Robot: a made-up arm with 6 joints.
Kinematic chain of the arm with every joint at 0, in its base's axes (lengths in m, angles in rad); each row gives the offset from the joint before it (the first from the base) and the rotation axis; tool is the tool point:
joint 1: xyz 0 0 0.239 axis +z
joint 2: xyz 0 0.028 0 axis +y
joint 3: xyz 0 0 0.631 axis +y
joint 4: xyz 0 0 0.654 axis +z
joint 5: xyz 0 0 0 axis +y
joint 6: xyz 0 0 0.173 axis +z
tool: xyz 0 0 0
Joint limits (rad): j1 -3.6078..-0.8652 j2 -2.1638..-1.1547 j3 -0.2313..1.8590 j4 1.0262..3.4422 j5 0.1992..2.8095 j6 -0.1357..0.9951
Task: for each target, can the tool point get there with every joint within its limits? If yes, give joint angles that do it. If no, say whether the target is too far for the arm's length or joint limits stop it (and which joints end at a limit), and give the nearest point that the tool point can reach.
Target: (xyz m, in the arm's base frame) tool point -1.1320 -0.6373 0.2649
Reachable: no: joint limits stop it (at a limit: joint 1, joint 2, joint 3, joint 4, joint 5) | nearest point -0.4595 0.5568 0.3380 | short by 1.372 m
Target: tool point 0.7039 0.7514 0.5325
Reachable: yes | joints -2.1428 -1.8792 1.2845 1.9856 1.6960 0.8915
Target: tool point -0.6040 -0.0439 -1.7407
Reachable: no: too far | nearest point -0.5917 0.6626 -0.7396 | short by 1.225 m
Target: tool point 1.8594 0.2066 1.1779
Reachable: no: too far | nearest point 1.2985 0.1443 0.8794 | short by 0.638 m
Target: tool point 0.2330 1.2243 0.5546
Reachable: yes | joints -1.6616 -1.8443 0.9612 1.8450 0.5926 0.5171
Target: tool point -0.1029 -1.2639 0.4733
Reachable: no: joint limits stop it (at a limit: joint 1, joint 3) | nearest point 0.4994 -0.4723 0.5629 | short by 0.999 m
